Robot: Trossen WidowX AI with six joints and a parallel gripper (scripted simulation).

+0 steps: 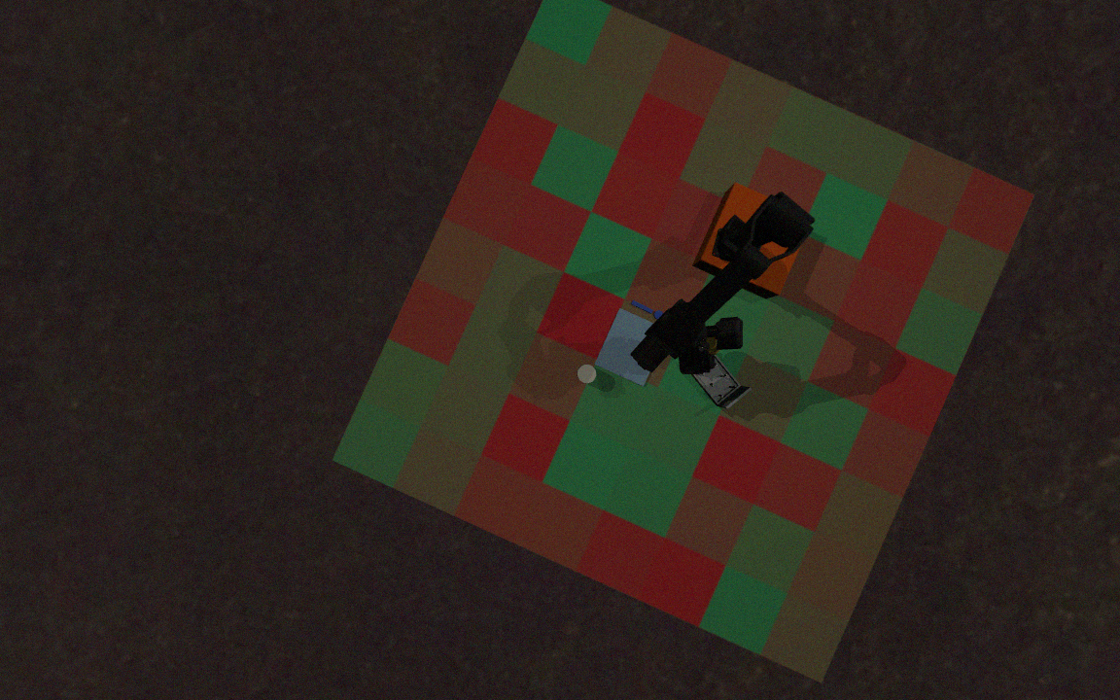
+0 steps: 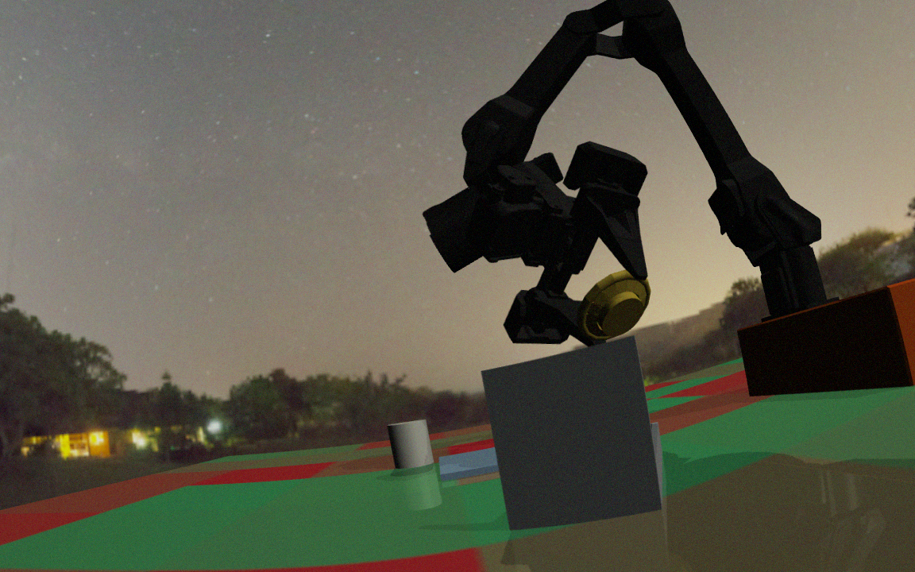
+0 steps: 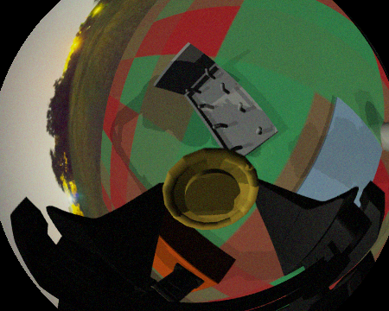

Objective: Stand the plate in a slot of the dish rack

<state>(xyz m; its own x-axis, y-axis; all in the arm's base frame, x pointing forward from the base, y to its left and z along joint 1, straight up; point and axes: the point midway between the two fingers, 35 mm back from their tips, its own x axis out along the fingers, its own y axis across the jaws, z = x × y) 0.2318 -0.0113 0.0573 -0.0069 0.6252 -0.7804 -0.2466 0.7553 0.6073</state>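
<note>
Now: gripper tip 6 cm short of the dish rack, 5 cm to the right of it and 8 cm above it. The rest, counted from my gripper tip: light blue mat 5 cm ahead, 15 cm to the right, 10 cm below; then plate 1 cm above; then blue spoon 5 cm behind, 13 cm to the right, 10 cm below.
</note>
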